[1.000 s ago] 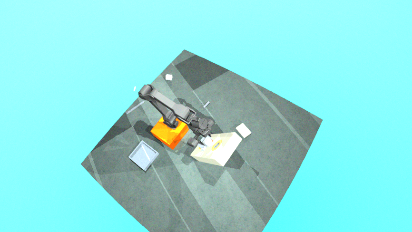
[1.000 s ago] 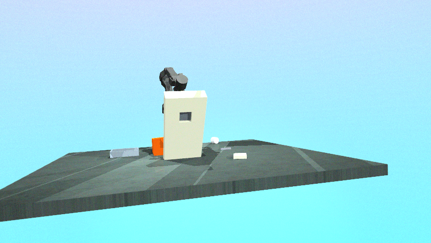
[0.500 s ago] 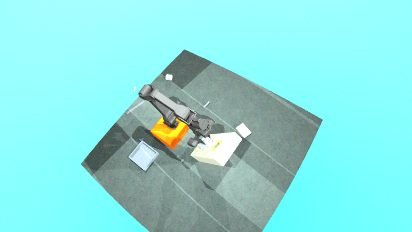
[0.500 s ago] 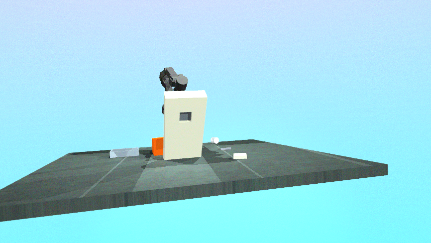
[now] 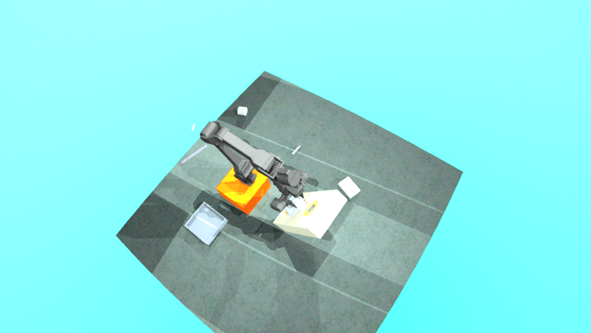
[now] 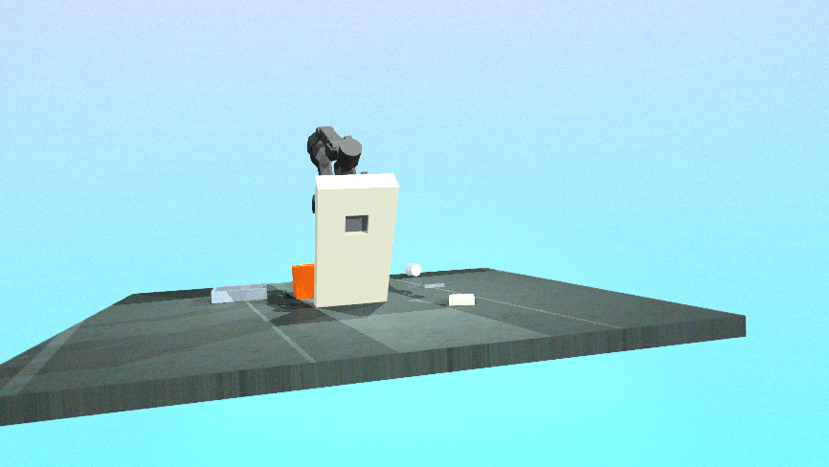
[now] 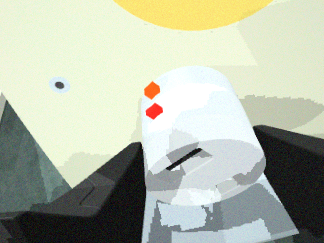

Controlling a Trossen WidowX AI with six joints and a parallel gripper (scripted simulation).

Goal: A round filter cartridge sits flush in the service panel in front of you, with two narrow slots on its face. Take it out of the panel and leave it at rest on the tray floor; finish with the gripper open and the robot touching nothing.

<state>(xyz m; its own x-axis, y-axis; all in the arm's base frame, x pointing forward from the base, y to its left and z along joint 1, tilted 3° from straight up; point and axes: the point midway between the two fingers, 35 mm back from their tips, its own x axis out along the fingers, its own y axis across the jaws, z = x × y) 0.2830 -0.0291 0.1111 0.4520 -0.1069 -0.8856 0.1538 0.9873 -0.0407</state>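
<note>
Now: the service panel 30 mm ahead of my gripper tip, 10 mm to the right of it and 30 mm below it. Also, from my gripper tip: filter cartridge (right at my gripper tip); then white block (130 mm ahead, 230 mm to the left, 180 mm below); then tray (400 mm behind, 230 mm to the right, 180 mm below).
</note>
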